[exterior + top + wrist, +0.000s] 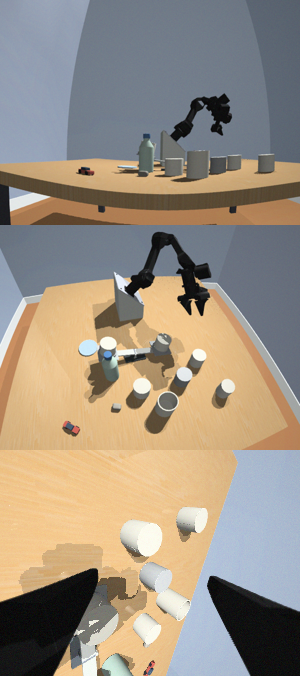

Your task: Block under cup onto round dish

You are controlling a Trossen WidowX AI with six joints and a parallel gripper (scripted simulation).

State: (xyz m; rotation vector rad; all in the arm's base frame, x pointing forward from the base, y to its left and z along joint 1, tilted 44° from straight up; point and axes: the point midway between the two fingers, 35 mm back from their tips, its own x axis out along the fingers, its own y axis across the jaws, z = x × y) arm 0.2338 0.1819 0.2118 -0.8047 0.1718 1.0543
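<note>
Right now my gripper tip is 3 cm short of the teal block, 15 cm to the left of it and 16 cm above it. Also, from my gripper tip: green bottle (15 cm ahead, 39 cm to the right, 9 cm below); balance (5 cm ahead, 28 cm to the right, 16 cm below); mug (33 cm ahead, 19 cm to the right, 16 cm below).
</note>
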